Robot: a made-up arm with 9 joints.
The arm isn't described. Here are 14 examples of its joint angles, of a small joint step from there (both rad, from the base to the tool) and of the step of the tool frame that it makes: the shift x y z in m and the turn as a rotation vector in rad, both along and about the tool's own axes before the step.
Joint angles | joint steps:
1: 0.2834 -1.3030 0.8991 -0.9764 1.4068 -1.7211 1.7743 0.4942 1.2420 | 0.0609 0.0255 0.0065 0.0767 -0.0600 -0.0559 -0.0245 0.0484 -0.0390
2: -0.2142 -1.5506 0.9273 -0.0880 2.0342 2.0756 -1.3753 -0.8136 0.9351 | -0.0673 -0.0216 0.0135 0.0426 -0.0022 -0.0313 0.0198 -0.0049 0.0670
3: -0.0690 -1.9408 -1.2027 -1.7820 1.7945 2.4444 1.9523 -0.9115 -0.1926 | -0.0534 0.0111 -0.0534 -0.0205 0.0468 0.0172 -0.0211 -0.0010 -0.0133
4: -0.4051 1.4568 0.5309 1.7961 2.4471 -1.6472 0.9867 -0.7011 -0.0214 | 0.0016 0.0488 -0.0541 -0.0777 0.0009 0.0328 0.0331 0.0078 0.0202
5: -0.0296 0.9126 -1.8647 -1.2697 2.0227 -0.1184 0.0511 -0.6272 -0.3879 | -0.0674 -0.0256 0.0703 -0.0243 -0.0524 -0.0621 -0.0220 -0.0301 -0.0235
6: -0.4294 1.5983 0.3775 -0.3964 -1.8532 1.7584 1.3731 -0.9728 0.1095 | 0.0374 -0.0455 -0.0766 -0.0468 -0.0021 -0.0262 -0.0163 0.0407 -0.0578
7: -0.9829 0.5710 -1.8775 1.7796 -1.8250 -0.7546 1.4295 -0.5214 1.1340 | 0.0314 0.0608 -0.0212 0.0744 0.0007 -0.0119 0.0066 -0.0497 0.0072
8: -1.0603 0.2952 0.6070 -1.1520 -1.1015 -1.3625 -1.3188 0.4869 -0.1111 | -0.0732 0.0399 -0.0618 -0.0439 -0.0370 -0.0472 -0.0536 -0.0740 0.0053
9: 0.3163 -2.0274 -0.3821 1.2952 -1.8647 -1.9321 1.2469 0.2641 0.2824 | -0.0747 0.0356 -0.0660 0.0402 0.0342 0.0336 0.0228 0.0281 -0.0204
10: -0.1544 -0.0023 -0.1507 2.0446 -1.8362 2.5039 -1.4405 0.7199 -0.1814 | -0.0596 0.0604 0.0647 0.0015 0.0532 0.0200 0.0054 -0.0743 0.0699
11: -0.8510 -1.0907 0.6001 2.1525 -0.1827 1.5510 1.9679 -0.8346 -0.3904 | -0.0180 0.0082 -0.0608 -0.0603 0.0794 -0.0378 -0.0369 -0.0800 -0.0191
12: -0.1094 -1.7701 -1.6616 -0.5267 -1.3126 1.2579 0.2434 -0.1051 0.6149 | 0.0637 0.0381 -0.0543 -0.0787 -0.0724 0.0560 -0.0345 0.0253 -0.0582
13: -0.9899 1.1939 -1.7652 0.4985 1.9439 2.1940 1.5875 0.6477 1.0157 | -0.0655 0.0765 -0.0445 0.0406 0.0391 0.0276 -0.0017 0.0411 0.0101
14: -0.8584 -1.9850 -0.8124 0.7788 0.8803 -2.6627 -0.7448 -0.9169 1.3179 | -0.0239 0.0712 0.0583 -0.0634 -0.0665 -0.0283 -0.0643 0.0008 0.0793
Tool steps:
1: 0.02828 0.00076 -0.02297 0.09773 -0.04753 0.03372
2: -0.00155 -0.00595 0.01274 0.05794 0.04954 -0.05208
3: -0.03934 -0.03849 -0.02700 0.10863 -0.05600 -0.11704
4: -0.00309 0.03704 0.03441 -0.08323 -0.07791 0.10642
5: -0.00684 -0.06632 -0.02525 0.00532 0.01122 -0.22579
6: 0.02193 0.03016 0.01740 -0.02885 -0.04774 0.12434
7: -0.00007 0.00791 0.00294 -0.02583 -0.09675 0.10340
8: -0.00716 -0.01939 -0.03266 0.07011 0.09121 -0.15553
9: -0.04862 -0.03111 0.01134 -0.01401 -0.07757 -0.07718
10: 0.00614 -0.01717 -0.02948 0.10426 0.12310 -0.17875
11: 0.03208 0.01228 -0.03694 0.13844 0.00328 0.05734
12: -0.00762 0.00367 0.01231 -0.03926 -0.09278 -0.00551
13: -0.02655 -0.01142 -0.01859 0.09455 -0.07184 -0.08848
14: 0.01073 -0.00499 -0.04208 0.11006 0.13802 0.03625
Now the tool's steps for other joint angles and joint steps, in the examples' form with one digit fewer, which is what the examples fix.
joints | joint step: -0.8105 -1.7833 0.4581 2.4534 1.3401 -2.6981 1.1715 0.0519 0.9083 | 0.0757 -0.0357 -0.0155 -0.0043 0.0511 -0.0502 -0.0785 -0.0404 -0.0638
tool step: 0.0491 0.0030 -0.0485 0.1722 -0.0175 0.1087
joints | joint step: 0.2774 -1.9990 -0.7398 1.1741 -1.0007 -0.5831 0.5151 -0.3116 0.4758 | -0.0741 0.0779 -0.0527 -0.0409 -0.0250 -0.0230 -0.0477 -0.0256 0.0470
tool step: -0.0120 -0.0480 -0.0240 0.1911 0.0302 -0.1223
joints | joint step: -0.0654 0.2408 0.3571 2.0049 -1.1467 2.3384 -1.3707 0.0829 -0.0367 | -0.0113 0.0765 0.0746 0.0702 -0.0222 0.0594 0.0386 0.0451 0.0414
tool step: 0.0157 -0.0023 0.0155 0.0080 -0.0121 -0.0257
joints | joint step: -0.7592 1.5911 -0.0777 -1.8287 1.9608 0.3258 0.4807 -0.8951 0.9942 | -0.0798 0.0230 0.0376 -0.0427 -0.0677 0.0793 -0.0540 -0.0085 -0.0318
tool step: -0.0024 0.0086 -0.0005 0.0085 -0.1755 -0.0536
